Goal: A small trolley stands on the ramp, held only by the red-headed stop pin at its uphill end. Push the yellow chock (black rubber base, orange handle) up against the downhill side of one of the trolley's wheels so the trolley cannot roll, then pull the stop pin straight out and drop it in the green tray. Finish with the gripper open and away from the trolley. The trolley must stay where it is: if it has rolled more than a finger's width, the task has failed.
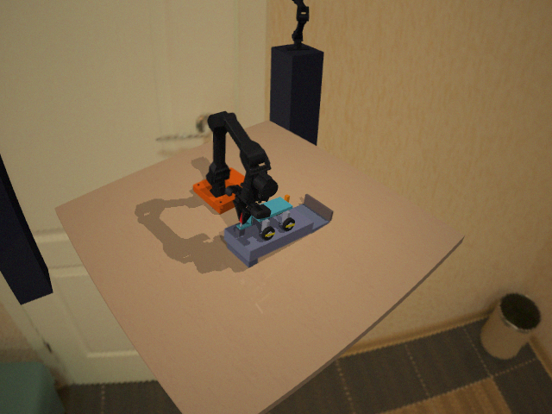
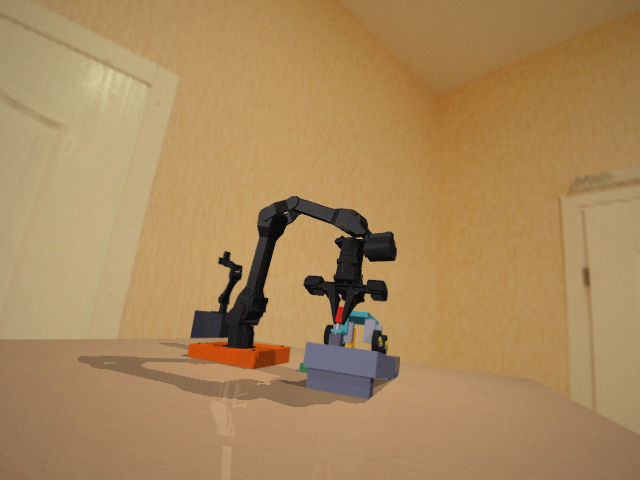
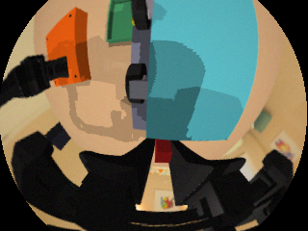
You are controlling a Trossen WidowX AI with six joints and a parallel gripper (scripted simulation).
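Now: gripper tip 6 cm past the yellow chock, 20 cm to the right of it and 5 cm above it. The rest, counted from my gripper tip: grey-blue ramp: 11 cm to the left, 9 cm below; teal trolley: 1 cm ahead, 11 cm to the left, 2 cm below; red-headed stop pin: right at my gripper tip.
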